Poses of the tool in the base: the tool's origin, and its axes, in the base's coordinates. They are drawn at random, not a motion.
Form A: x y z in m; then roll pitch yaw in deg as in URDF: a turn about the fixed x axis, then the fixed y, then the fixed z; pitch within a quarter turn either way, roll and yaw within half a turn.
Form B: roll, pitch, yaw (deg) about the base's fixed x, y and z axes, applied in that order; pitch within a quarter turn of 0, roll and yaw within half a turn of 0; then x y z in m. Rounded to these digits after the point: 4 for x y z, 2 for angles.
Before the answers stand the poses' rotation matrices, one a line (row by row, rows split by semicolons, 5 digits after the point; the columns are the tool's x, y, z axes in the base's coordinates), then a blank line. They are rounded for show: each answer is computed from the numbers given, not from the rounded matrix.
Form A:
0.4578 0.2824 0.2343 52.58 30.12 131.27
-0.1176 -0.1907 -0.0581 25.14 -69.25 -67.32
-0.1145 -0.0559 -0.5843 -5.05 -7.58 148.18
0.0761 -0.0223 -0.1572 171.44 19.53 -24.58
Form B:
-0.57055 -0.71960 0.39580; 0.65012 -0.10127 0.75305; -0.50181 0.68697 0.52561
0.13661 0.68209 -0.71840; -0.32689 0.71561 0.61728; 0.93514 0.15051 0.32073
-0.84228 -0.53507 0.06524; 0.52265 -0.84029 -0.14408; 0.13191 -0.08726 0.98741
0.85706 -0.36608 -0.36253; -0.39203 -0.91995 0.00215; -0.33430 0.14028 -0.93197

52.58 30.12 131.27 0.4578 0.2824 0.2343
25.14 -69.25 -67.32 -0.1176 -0.1907 -0.0581
-5.05 -7.58 148.18 -0.1145 -0.0559 -0.5843
171.44 19.53 -24.58 0.0761 -0.0223 -0.1572

